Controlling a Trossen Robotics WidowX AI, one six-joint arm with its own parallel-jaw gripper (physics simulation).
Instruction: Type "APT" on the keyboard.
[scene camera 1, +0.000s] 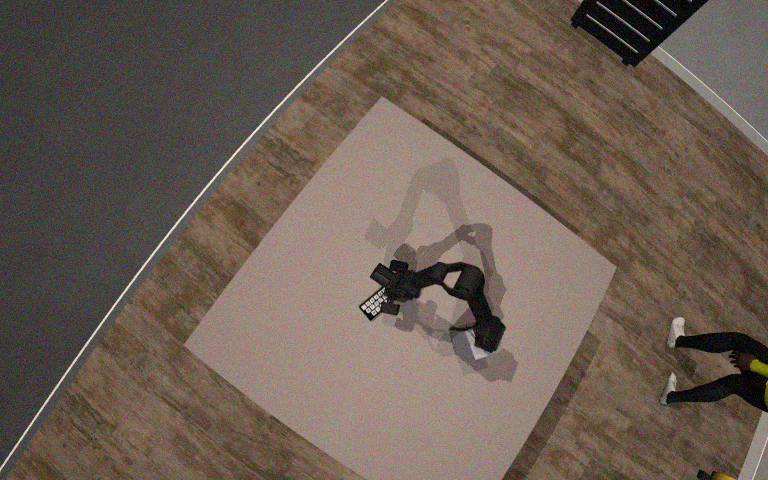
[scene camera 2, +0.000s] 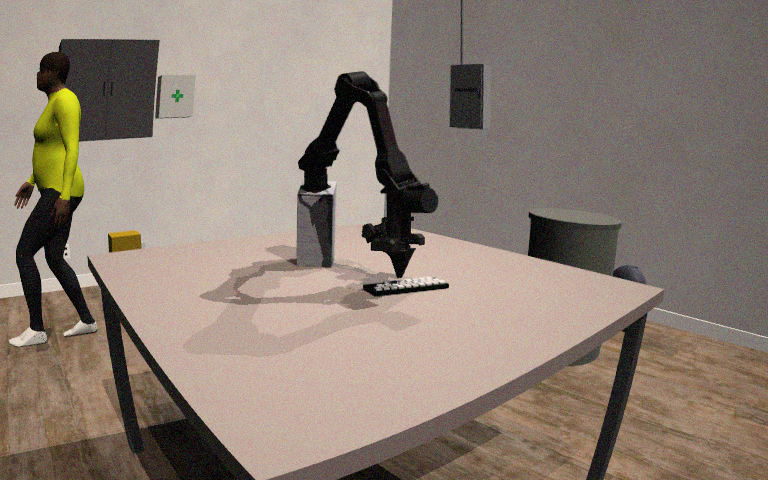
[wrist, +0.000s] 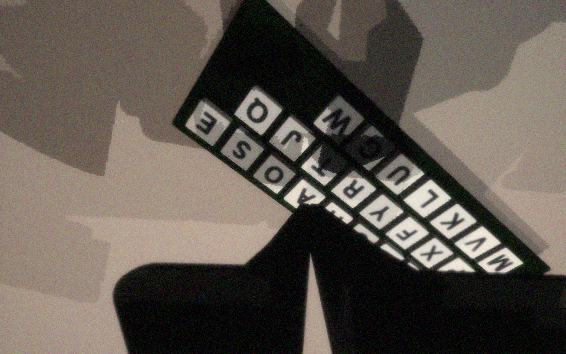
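Where they show: gripper, between the fingertips: (scene camera 2: 399, 277) (wrist: 308, 213); arm's base, origin of its link: (scene camera 1: 485, 340) (scene camera 2: 315, 187).
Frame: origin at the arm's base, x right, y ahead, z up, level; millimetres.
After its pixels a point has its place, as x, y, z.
The keyboard (scene camera 1: 370, 310) @[-53, 376, -203] (scene camera 2: 419, 285) @[11, 379, -206] (wrist: 260, 50) @[91, 292, -208] is black with white letter keys and lies flat on the table, slanted in the wrist view. My gripper (scene camera 2: 400, 275) @[53, 348, -185] (wrist: 308, 213) @[53, 348, -185] is shut and empty, pointing down, its tip low at the keys; whether it touches one I cannot tell. In the wrist view the tip is beside the A key (wrist: 302, 194) @[56, 350, -203], overlapping its lower edge. The T key (wrist: 314, 169) @[55, 335, -203] is partly in shadow one row over. The P key's letter cannot be read; keys at the lower right are cut off by the fingers. In scene camera 1 the arm hides the fingertips.
The pinkish table (scene camera 1: 283, 283) @[-100, 713, -219] (scene camera 2: 481, 339) @[206, 664, -219] carries a pale pedestal (scene camera 1: 481, 353) @[-46, 1, 10] (scene camera 2: 305, 237) @[50, 15, -137] under the arm's base. Arm shadows fall across the table and some keys. A person in yellow (scene camera 2: 62, 130) stands beyond the table, and a grey-green drum (scene camera 2: 572, 243) stands behind its right side.
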